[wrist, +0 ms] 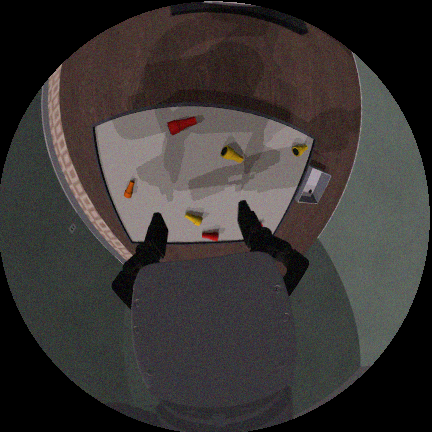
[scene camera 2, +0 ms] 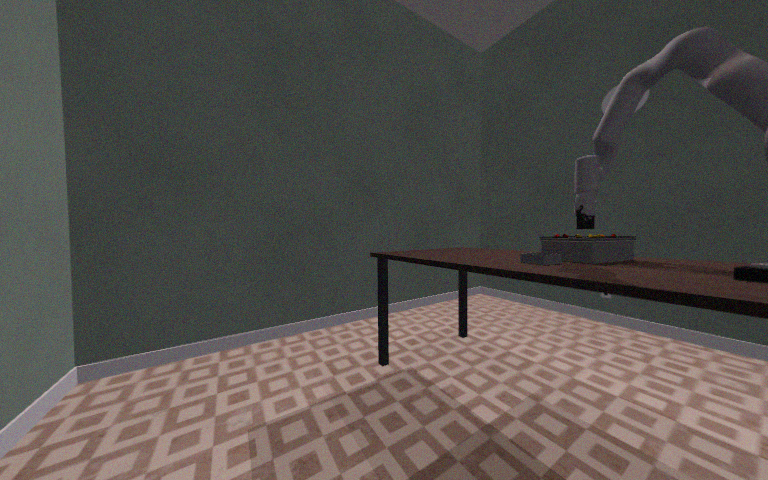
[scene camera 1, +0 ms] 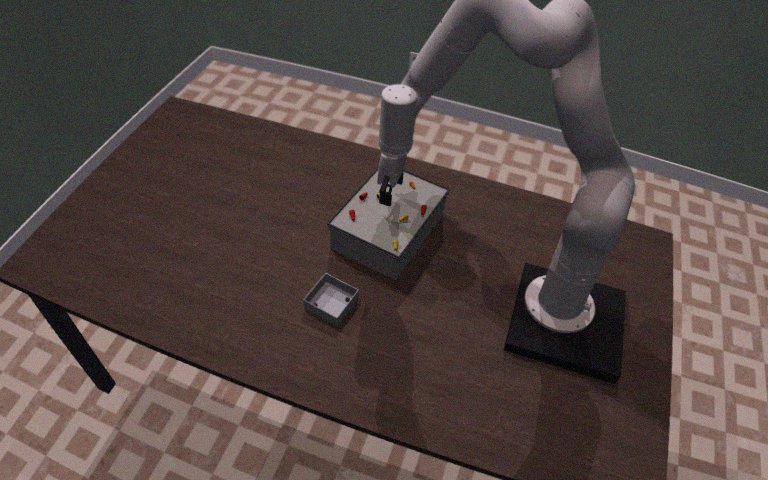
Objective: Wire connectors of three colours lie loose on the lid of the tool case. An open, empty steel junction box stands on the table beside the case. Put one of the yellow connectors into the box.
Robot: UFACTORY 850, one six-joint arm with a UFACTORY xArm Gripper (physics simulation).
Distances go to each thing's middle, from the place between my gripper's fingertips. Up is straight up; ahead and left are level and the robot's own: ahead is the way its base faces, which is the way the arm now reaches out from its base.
Labels:
My hand is 1 cm past the tool case (scene camera 1: 368, 239), 1 cm to the right of it and 9 cm above it. From my hand the other things lie so: steel junction box (scene camera 1: 331, 299) 2 cm ahead, 31 cm to the left, 12 cm below.

